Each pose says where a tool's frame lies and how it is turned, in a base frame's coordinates. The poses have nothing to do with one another.
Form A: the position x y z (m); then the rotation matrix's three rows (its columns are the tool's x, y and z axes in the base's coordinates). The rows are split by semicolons.
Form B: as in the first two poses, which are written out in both.
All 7 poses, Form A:
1: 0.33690, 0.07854, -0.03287; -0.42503, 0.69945, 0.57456; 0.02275, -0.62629, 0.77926; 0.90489, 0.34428, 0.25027
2: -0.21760, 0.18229, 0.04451; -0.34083, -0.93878, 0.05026; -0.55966, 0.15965, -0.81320; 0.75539, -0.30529, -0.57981
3: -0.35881, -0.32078, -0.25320; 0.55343, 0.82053, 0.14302; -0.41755, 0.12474, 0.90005; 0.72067, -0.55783, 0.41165
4: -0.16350, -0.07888, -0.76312; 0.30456, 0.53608, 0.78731; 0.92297, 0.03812, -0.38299; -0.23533, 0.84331, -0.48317
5: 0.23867, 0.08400, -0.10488; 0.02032, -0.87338, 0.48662; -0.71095, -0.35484, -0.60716; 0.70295, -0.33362, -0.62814
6: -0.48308, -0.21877, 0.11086; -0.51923, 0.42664, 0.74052; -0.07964, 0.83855, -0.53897; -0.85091, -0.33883, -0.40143
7: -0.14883, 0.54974, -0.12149; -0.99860, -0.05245, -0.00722; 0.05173, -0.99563, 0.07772; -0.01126, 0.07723, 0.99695
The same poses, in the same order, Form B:
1: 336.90, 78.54, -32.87; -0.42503, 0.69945, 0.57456; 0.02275, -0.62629, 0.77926; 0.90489, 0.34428, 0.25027
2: -217.60, 182.29, 44.51; -0.34083, -0.93878, 0.05026; -0.55966, 0.15965, -0.81320; 0.75539, -0.30529, -0.57981
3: -358.81, -320.78, -253.20; 0.55343, 0.82053, 0.14302; -0.41755, 0.12474, 0.90005; 0.72067, -0.55783, 0.41165
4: -163.50, -78.88, -763.12; 0.30456, 0.53608, 0.78731; 0.92297, 0.03812, -0.38299; -0.23533, 0.84331, -0.48317
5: 238.67, 84.00, -104.88; 0.02032, -0.87338, 0.48662; -0.71095, -0.35484, -0.60716; 0.70295, -0.33362, -0.62814
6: -483.08, -218.77, 110.86; -0.51923, 0.42664, 0.74052; -0.07964, 0.83855, -0.53897; -0.85091, -0.33883, -0.40143
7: -148.83, 549.74, -121.49; -0.99860, -0.05245, -0.00722; 0.05173, -0.99563, 0.07772; -0.01126, 0.07723, 0.99695
